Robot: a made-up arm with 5 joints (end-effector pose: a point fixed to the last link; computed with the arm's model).
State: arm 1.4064 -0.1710 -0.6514 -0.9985 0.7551
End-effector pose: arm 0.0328 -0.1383 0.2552 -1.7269 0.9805 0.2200
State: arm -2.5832 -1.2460 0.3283 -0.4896 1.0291
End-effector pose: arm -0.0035 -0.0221 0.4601 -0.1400 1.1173 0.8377
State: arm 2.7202 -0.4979 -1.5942 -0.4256 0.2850
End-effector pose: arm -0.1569 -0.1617 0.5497 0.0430 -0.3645 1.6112
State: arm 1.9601 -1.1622 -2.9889 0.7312 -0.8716
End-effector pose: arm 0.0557 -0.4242 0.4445 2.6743 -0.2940 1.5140
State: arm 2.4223 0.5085 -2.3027 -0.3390 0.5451
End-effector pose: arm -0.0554 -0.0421 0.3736 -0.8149 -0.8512 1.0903
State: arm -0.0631 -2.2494 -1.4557 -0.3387 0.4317
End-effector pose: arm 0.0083 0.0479 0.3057 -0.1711 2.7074 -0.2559
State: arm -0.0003 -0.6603 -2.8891 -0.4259 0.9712
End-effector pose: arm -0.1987 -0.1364 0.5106 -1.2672 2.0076 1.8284
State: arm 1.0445 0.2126 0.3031 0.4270 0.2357
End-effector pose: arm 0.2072 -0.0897 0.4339 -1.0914 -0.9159 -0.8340
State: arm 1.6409 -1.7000 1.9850 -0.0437 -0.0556
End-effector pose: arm 0.0968 -0.3078 0.4221 -2.1454 0.6181 -1.0813
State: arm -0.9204 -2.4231 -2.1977 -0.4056 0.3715
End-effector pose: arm 0.1634 -0.0639 0.2127 0.1848 1.9682 -0.6889
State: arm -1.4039 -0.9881 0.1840 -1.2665 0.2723
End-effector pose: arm -0.0460 -0.3107 0.5565 1.0924 -0.5314 2.0190
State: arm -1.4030 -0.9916 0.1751 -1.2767 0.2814
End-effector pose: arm -0.0491 -0.3100 0.5557 1.0708 -0.5440 2.0219
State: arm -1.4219 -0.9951 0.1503 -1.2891 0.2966
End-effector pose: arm -0.0550 -0.3074 0.5560 1.0266 -0.5520 2.0206
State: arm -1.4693 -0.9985 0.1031 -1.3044 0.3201
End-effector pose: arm -0.0645 -0.3021 0.5577 0.9509 -0.5526 2.0134
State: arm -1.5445 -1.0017 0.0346 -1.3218 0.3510
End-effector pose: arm -0.0772 -0.2939 0.5599 0.8457 -0.5457 2.0010
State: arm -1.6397 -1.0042 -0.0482 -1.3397 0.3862
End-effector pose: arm -0.0915 -0.2832 0.5614 0.7216 -0.5328 1.9851
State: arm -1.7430 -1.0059 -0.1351 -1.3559 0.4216
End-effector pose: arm -0.1054 -0.2715 0.5615 0.5935 -0.5163 1.9685
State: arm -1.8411 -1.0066 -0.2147 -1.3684 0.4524
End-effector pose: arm -0.1170 -0.2606 0.5603 0.4781 -0.4987 1.9541
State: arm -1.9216 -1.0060 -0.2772 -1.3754 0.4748
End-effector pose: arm -0.1253 -0.2521 0.5587 0.3903 -0.4818 1.9431
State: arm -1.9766 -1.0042 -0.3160 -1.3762 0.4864
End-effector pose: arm -0.1297 -0.2468 0.5581 0.3386 -0.4660 1.9364
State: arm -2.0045 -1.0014 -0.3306 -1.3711 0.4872
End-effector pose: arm -0.1305 -0.2447 0.5589 0.3237 -0.4519 1.9335
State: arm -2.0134 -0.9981 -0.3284 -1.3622 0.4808
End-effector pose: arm -0.1290 -0.2447 0.5609 0.3337 -0.4390 1.9327
